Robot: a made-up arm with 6 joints. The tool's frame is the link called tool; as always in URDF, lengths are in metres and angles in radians. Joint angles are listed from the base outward.
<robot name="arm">
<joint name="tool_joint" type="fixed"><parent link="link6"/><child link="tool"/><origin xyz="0 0 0" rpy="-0.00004 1.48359 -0.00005"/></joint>
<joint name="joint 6" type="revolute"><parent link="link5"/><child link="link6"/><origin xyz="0.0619 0 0.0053"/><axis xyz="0.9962 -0.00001 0.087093"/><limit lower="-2.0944" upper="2.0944"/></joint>
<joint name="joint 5" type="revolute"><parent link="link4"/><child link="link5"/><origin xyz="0 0 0"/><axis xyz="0.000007 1 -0.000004"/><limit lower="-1.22" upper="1.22"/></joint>
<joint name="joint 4" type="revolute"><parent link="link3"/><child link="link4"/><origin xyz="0.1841 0 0.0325"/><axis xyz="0.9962 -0.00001 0.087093"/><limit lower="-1.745" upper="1.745"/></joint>
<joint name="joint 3" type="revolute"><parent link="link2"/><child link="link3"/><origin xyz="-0.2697 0 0.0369"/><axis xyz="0.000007 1 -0.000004"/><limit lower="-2.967" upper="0"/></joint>
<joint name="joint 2" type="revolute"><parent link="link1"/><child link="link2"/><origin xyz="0 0 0"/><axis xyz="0.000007 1 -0.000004"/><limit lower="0" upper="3.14"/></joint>
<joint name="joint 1" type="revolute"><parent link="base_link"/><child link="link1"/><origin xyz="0 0 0.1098"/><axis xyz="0 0 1"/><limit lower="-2.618" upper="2.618"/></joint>
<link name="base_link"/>
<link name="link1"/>
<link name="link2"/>
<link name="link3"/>
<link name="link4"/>
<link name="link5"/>
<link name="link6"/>
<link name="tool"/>
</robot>
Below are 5 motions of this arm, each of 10 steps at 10 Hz.
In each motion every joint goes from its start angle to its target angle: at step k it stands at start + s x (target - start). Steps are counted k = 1, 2, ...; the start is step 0. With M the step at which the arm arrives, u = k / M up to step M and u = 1 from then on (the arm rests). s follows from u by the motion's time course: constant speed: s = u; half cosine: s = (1 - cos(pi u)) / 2; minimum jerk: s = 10 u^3 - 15 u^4 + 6 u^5.
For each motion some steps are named. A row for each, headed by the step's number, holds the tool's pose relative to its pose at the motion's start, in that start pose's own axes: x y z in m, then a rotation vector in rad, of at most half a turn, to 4 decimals.
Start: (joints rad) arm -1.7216 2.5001 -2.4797 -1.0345 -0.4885 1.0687
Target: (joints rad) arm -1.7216 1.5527 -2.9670 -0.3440 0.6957 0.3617
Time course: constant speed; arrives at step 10
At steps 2, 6, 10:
2: -0.1143 0.0020 -0.0132 0.2066 -0.1876 -0.0981
6: -0.3103 0.0411 -0.1112 0.5087 -0.4479 -0.1122
10: -0.4294 0.1169 -0.2715 0.5702 -0.5639 -0.0476

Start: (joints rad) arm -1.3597 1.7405 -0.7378 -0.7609 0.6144 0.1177
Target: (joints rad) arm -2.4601 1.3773 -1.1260 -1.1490 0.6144 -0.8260
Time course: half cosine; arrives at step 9
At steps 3, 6, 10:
3: 0.0360 -0.0641 -0.0089 0.1549 0.0071 0.0029
6: 0.1591 -0.1453 -0.0593 0.4758 0.3176 -0.0308
10: 0.2264 -0.1510 -0.1037 0.5559 0.6125 -0.0668

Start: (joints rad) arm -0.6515 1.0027 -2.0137 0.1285 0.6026 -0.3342
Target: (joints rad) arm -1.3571 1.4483 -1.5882 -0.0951 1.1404 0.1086
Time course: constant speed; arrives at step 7
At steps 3, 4, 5, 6, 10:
3: 0.1098 -0.0210 0.0657 0.2373 0.6573 0.0708
4: 0.1483 -0.0384 0.0718 0.3520 0.8658 0.1265
5: 0.1852 -0.0584 0.0695 0.4815 1.0664 0.1966
6: 0.2197 -0.0795 0.0594 0.6237 1.2581 0.2804
10: 0.2507 -0.1002 0.0421 0.7764 1.4400 0.3771

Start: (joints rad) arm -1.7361 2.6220 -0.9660 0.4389 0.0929 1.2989
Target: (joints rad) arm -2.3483 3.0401 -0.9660 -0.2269 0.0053 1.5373
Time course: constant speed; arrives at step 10
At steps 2, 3, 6, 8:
2: -0.0342 -0.0067 0.0215 0.0666 -0.0106 0.0392
3: -0.0502 -0.0123 0.0321 0.1001 -0.0090 0.0579
6: -0.0920 -0.0369 0.0630 0.1972 0.0230 0.1117
8: -0.1135 -0.0585 0.0826 0.2559 0.0667 0.1461

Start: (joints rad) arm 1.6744 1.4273 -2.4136 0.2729 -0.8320 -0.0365
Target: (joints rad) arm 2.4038 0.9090 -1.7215 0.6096 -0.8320 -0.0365
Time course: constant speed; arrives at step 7
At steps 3, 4, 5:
3: -0.0381 0.0040 -0.0010 0.2162 0.1319 0.3708
4: -0.0507 -0.0001 -0.0041 0.2852 0.1813 0.4931
5: -0.0624 -0.0067 -0.0090 0.3524 0.2335 0.6146

